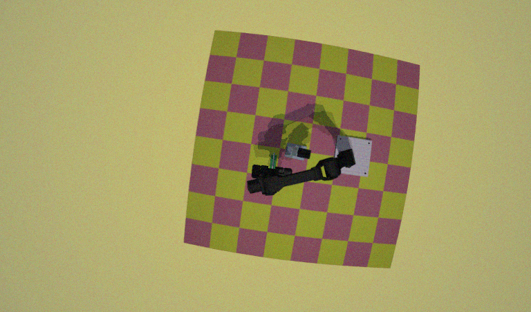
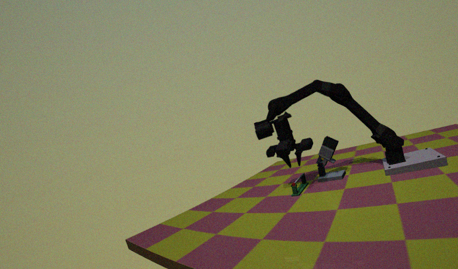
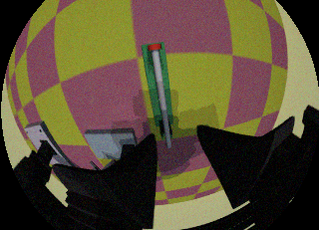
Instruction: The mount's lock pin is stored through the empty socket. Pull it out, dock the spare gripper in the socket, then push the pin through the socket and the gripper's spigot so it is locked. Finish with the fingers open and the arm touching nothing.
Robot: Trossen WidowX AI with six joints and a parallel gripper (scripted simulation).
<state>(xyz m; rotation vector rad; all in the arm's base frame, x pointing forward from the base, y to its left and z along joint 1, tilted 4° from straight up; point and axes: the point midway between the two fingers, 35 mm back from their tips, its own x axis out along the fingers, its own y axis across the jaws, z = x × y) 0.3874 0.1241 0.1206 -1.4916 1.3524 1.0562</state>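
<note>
The green cradle lies 80 mm below my gripper tip, 10 mm to the left of it and 10 mm behind it. Round my gripper tip: spare gripper 120 mm behind, 100 mm to the right, 20 mm above; mount 100 mm to the right, 100 mm behind, 50 mm below.
</note>
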